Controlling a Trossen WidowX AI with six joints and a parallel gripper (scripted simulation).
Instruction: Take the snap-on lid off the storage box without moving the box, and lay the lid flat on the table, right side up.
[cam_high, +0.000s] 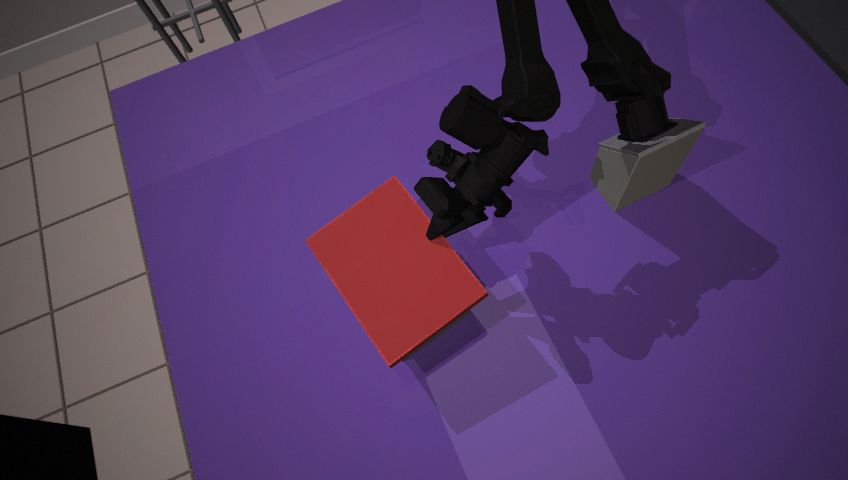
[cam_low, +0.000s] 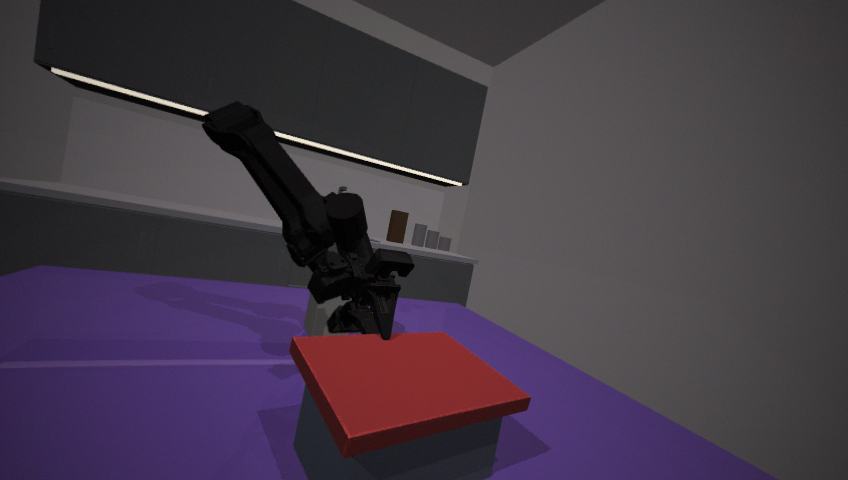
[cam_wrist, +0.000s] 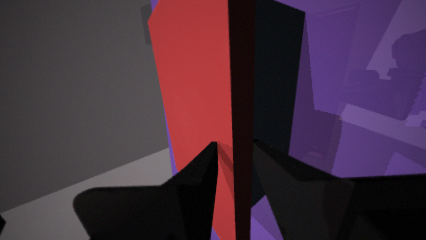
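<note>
My gripper tip is now 80 mm short of the red lid and 10 mm to the right of it. From my gripper tip the other things lie so: dark grey storage box: 80 mm ahead, 10 mm to the left, 60 mm below.
</note>
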